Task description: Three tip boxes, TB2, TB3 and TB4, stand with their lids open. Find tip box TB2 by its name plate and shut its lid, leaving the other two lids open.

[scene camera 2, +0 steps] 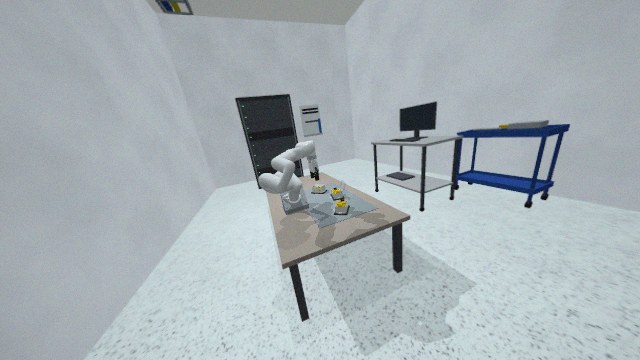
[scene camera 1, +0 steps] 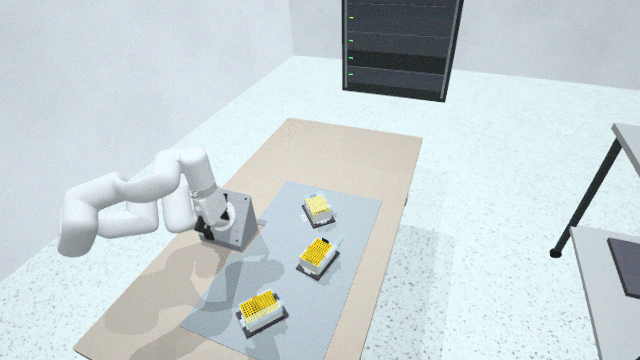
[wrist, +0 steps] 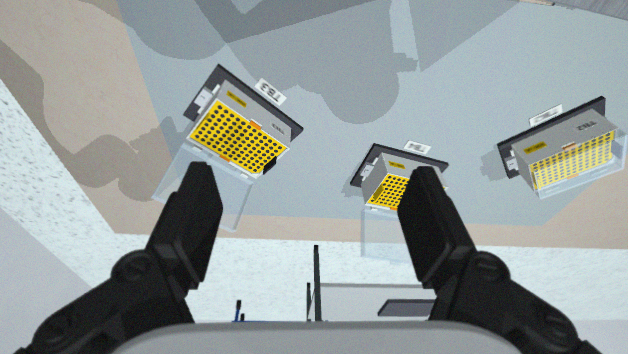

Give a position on a grey mat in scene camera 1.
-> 314, 307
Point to a tip box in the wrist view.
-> At 223, 86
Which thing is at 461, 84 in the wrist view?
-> A grey mat.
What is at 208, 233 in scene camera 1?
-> The gripper.
